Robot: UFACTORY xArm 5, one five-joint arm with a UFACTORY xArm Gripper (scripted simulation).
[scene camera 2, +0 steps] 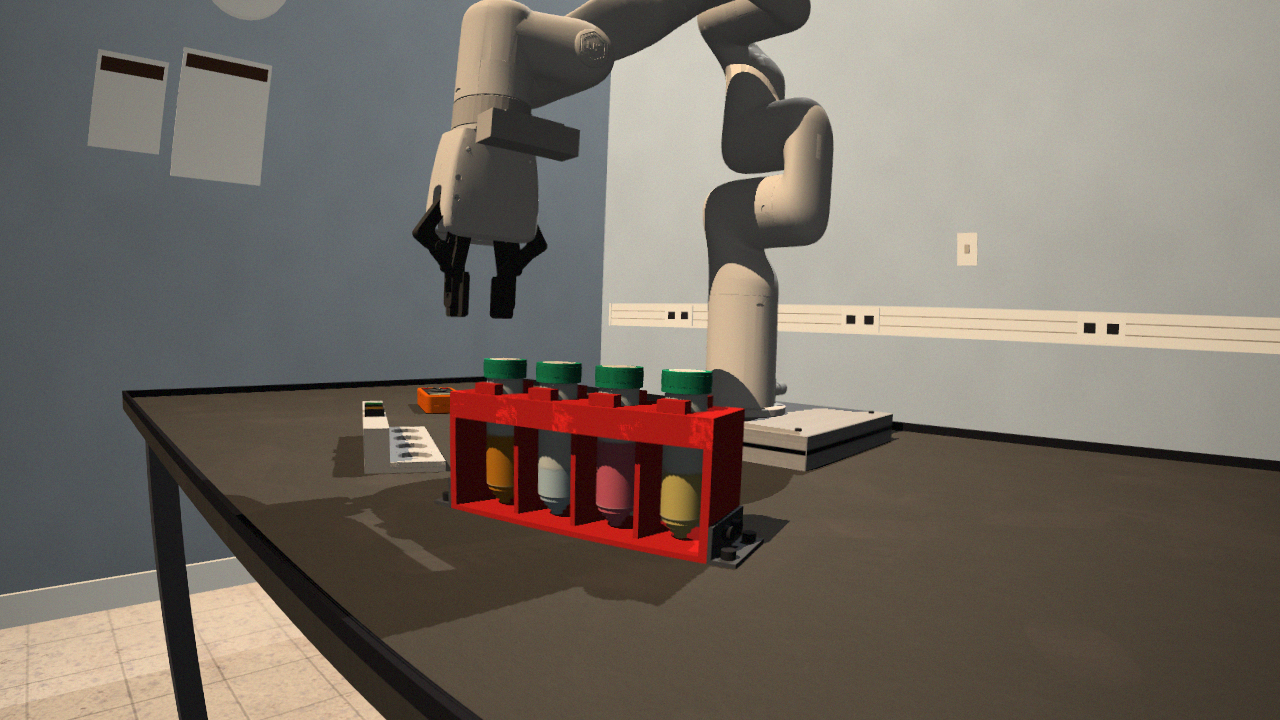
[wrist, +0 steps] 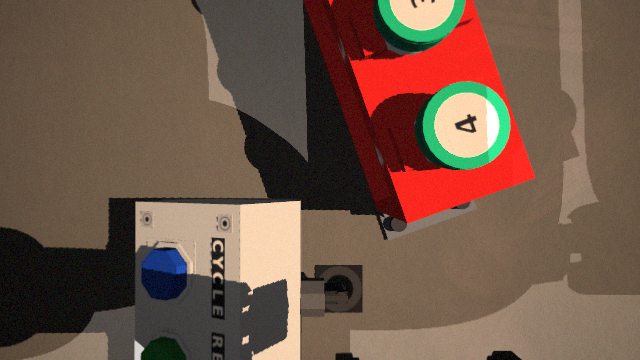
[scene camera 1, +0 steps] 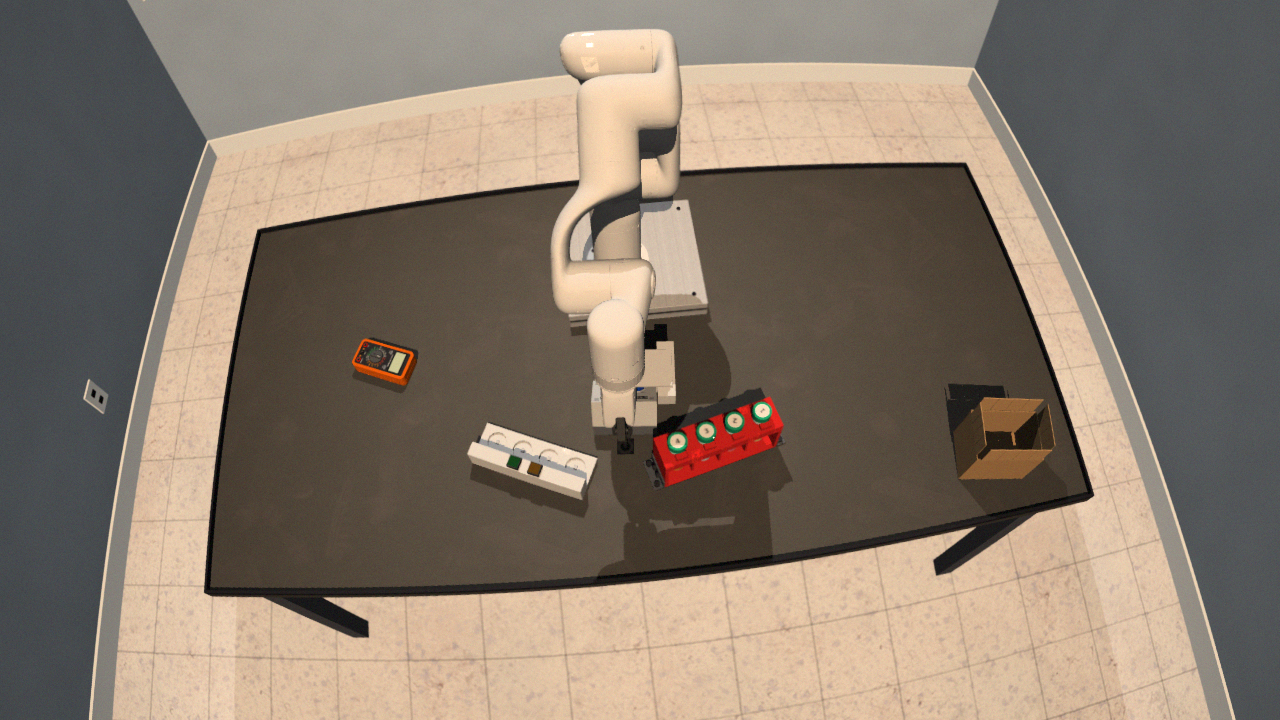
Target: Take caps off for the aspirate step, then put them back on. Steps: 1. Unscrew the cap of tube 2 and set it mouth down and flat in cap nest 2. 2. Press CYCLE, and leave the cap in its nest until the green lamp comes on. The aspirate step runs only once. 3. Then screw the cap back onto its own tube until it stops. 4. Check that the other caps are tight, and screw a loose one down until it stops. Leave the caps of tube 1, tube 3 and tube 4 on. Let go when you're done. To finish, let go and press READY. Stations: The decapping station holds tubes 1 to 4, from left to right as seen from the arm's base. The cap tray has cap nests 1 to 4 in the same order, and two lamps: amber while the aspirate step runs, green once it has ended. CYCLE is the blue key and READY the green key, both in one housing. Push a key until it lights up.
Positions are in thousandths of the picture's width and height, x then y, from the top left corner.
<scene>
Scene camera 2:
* my gripper: 375,441
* orange multimeter: 341,556
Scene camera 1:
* my gripper: 486,584
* cardboard box: 794,594
</scene>
